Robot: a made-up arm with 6 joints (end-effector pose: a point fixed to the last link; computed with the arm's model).
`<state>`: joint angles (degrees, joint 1 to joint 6).
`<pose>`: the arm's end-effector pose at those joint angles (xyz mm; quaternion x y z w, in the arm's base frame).
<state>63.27 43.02 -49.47 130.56 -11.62 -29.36</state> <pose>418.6 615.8 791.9 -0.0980 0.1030 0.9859 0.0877</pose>
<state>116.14 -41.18 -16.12 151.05 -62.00 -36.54</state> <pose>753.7 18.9 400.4 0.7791 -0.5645 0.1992 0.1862</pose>
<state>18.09 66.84 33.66 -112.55 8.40 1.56</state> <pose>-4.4 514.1 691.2 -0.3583 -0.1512 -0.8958 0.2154</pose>
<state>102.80 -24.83 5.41 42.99 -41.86 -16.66</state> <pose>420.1 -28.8 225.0 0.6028 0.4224 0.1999 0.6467</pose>
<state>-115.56 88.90 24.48 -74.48 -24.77 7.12</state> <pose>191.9 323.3 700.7 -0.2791 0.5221 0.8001 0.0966</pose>
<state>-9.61 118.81 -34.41 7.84 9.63 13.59</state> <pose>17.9 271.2 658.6 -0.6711 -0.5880 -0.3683 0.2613</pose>
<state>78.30 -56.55 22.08 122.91 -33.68 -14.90</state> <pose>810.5 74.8 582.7 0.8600 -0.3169 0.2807 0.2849</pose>
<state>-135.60 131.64 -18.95 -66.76 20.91 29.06</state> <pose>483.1 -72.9 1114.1 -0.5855 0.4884 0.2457 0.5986</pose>
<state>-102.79 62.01 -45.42 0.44 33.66 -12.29</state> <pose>25.4 141.9 465.5 0.0272 -0.7873 -0.5942 0.1622</pose>
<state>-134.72 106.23 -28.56 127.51 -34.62 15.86</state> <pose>104.0 359.8 1361.2 -0.7687 -0.0648 -0.4878 0.4086</pose>
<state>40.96 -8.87 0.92 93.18 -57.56 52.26</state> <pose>703.7 310.1 972.5 0.3299 0.2473 0.5344 0.7379</pose>
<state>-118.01 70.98 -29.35 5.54 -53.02 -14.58</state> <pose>-183.6 391.2 686.6 0.6301 0.6630 0.3972 0.0745</pose>
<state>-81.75 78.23 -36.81 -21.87 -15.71 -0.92</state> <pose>-45.5 200.2 620.4 -0.2463 -0.8142 -0.5203 0.0749</pose>
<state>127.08 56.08 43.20 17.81 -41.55 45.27</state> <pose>5.2 80.7 388.8 -0.3602 0.8448 0.3335 0.2130</pose>
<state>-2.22 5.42 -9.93 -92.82 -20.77 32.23</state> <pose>-156.1 105.2 1158.1 0.0597 0.0458 -0.8758 0.4768</pose>
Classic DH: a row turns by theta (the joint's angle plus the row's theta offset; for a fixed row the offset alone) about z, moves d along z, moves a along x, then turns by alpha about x. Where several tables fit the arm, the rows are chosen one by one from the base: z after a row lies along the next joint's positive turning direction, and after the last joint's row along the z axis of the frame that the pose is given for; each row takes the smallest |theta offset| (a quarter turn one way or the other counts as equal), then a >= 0, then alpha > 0; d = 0 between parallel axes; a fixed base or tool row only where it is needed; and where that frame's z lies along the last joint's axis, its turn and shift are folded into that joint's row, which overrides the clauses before.
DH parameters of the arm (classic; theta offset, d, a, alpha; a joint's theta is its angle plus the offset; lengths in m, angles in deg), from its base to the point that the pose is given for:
base (fixed): 0 0.788 0.114 -90
joint 1: 77.68 -0.1429 -0.0336 -111.21
joint 2: -21 -0.0518 -0.1707 109.42
joint 3: -84.22 0.33 0.1013 70.83
joint 4: 19.64 0.1493 -0.0489 -138.86
joint 5: 6.71 -0.5876 -0.0459 -32.1
joint 6: 35.05 0.4189 0.0064 152.88
tool (fixed): 3.39 -0.04 0 0

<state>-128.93 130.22 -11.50 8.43 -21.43 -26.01</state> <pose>93.8 330.2 951.4 0.4640 0.2848 0.8386 0.0166</pose>
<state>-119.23 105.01 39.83 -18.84 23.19 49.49</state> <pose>107.7 346.6 804.3 -0.5455 0.1296 0.8180 0.1283</pose>
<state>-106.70 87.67 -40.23 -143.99 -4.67 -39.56</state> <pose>545.7 264.4 1023.6 -0.5424 0.7041 0.2998 0.3467</pose>
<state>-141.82 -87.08 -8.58 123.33 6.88 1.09</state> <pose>-656.6 -274.3 839.8 0.4483 0.6535 -0.5511 0.2614</pose>
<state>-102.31 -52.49 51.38 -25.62 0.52 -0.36</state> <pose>-170.6 -367.9 1033.1 -0.1908 -0.2605 0.1443 0.9354</pose>
